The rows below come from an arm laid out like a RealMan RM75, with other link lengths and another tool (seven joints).
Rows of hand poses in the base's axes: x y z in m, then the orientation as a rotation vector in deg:
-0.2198, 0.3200, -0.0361, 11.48, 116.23, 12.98
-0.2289, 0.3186, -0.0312, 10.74, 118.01, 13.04
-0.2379, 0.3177, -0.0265, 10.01, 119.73, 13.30
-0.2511, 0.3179, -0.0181, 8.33, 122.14, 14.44
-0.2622, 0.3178, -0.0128, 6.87, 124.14, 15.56
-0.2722, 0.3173, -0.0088, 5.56, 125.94, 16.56
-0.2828, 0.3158, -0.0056, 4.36, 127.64, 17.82
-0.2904, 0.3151, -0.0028, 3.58, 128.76, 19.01
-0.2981, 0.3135, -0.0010, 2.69, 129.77, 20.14
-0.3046, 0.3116, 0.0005, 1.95, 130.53, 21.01
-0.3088, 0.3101, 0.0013, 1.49, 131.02, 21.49
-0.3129, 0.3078, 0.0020, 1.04, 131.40, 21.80
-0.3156, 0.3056, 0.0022, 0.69, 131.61, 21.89
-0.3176, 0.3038, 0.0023, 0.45, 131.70, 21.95
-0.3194, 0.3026, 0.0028, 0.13, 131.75, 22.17
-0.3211, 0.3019, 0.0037, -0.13, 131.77, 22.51
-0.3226, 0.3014, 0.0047, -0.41, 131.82, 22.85
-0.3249, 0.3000, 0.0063, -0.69, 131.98, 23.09
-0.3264, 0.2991, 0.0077, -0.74, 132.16, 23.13
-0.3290, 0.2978, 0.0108, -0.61, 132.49, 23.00
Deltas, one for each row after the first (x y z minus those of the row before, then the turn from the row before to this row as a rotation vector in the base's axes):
-0.0091, -0.0014, 0.0049, -0.32, 1.66, 0.77
-0.0090, -0.0009, 0.0047, -0.17, 1.61, 0.84
-0.0132, 0.0002, 0.0084, 0.05, 2.19, 1.94
-0.0111, -0.0001, 0.0053, 0.15, 1.83, 1.71
-0.0100, -0.0005, 0.0040, 0.13, 1.66, 1.52
-0.0106, -0.0015, 0.0032, 0.36, 1.61, 1.51
-0.0076, -0.0007, 0.0028, 0.50, 1.09, 1.11
-0.0077, -0.0016, 0.0018, 0.42, 0.98, 1.14
-0.0065, -0.0019, 0.0015, 0.31, 0.73, 0.91
-0.0042, -0.0015, 0.0008, 0.14, 0.47, 0.55
-0.0041, -0.0023, 0.0007, 0.04, 0.35, 0.47
-0.0027, -0.0022, 0.0002, -0.07, 0.17, 0.30
-0.0020, -0.0018, 0.0001, -0.04, 0.07, 0.20
-0.0018, -0.0012, 0.0005, 0.05, 0.03, 0.31
-0.0017, -0.0007, 0.0009, 0.16, 0.03, 0.30
-0.0015, -0.0005, 0.0010, 0.15, 0.05, 0.32
-0.0023, -0.0014, 0.0016, 0.06, 0.15, 0.30
-0.0015, -0.0009, 0.0014, -0.01, 0.18, 0.07
-0.0026, -0.0013, 0.0031, -0.10, 0.32, -0.10

